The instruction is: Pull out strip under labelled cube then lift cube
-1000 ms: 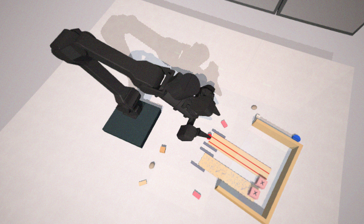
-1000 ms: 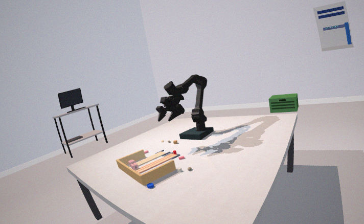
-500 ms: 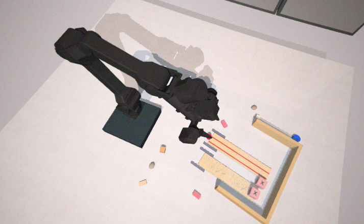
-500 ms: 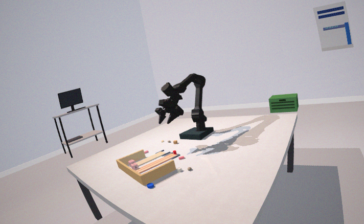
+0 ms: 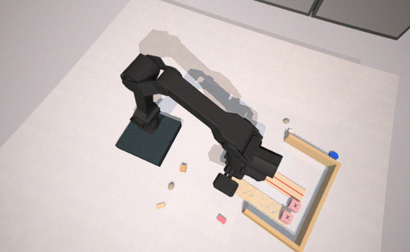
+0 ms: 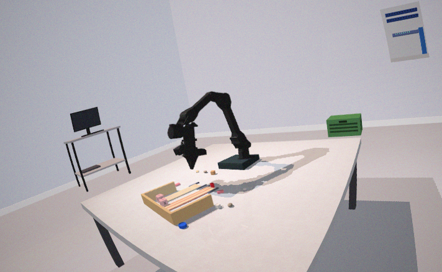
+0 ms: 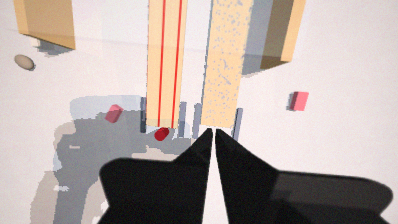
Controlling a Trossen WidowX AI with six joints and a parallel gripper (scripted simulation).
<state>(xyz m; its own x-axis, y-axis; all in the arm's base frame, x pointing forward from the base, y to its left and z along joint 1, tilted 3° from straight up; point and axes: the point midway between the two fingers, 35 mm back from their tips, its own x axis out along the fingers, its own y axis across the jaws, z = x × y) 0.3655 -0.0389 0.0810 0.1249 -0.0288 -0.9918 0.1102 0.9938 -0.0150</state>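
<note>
The orange cube is 18 cm behind my gripper tip, 5 cm to the right of it and 9 cm below it. The rest, counted from my gripper tip: blue disc 29 cm ahead, 23 cm to the left, 10 cm below.
</note>
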